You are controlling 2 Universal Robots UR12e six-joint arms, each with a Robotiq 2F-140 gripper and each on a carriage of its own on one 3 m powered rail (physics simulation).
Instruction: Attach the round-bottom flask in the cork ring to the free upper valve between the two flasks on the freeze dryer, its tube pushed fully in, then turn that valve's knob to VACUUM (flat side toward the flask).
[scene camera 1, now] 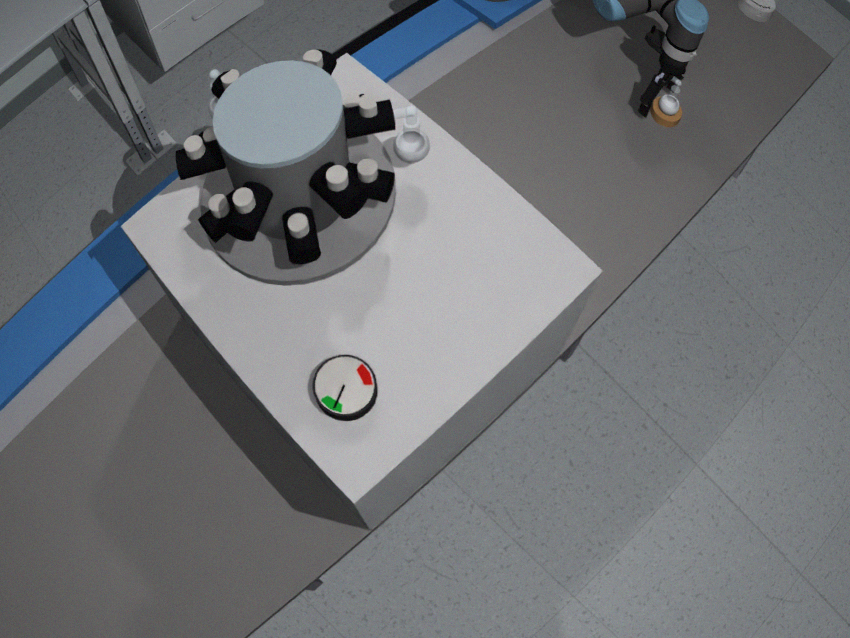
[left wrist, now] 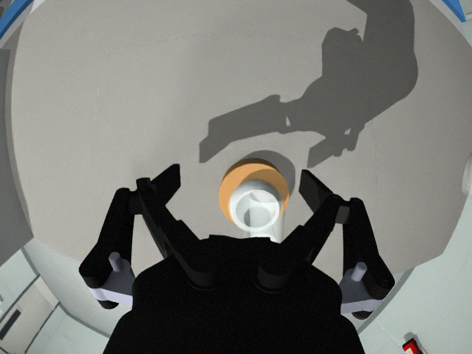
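The round-bottom flask [scene camera 1: 668, 104] [left wrist: 255, 205] sits in the orange cork ring [scene camera 1: 664, 120] [left wrist: 231, 181], its neck toward the gripper body. My left gripper [scene camera 1: 660, 98] [left wrist: 240, 177] is open and empty, its fingers spread on either side of the flask, apparently above it. On the freeze dryer [scene camera 1: 279, 113], the upper valve with a white knob [scene camera 1: 313, 57] at the back lies between a flask [scene camera 1: 411, 144] at the right and a partly hidden flask [scene camera 1: 214, 104] at the left. Its port and the knob's flat side cannot be made out. My right gripper does not show.
The dryer stands on a white block [scene camera 1: 473, 274] with a round gauge [scene camera 1: 345, 386] near its front corner. More black valves with white knobs ring the drum, including one [scene camera 1: 300, 236] at the front. A white round object [scene camera 1: 757, 6] is at the top right.
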